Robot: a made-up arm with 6 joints.
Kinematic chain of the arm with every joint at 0, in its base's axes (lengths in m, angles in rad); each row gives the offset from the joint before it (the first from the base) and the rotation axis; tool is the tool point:
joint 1: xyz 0 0 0.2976 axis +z
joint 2: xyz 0 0 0 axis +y
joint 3: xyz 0 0 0.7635 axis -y
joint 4: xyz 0 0 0 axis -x
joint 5: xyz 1.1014 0 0 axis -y
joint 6: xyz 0 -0.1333 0 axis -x
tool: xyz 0 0 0
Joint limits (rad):
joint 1: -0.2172..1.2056
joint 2: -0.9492..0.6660
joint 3: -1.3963..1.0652
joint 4: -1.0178..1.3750
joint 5: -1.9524..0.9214
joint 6: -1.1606..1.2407
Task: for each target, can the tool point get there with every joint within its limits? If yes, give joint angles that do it. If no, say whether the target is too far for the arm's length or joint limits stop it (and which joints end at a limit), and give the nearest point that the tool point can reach.
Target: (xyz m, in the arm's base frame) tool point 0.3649 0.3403 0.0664
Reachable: yes | joints 1.0167 0.0103 -1.0952 -0.1746 -1.0276 0.5515
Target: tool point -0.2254 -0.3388 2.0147
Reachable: yes | joints 0.7867 -0.6409 0.7812 0.9302 -0.7302 0.3939
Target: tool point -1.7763 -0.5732 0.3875
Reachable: no: joint limits stop it (at a limit: joint 2, joint 3, joint 4) | nearest point -1.1532 -0.3721 1.6809 | short by 1.450 m
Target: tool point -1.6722 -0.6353 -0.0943
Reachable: no: joint limits stop it (at a limit: joint 2, joint 3, joint 4) | nearest point -0.1531 -0.0582 -0.0195 | short by 1.627 m
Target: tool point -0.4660 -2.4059 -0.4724
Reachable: no: too far | nearest point -0.0311 -0.1608 -0.0195 | short by 2.331 m
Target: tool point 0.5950 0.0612 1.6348
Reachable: yes | joints 0.2969 -0.4206 0.1381 0.5224 0.5907 0.3773
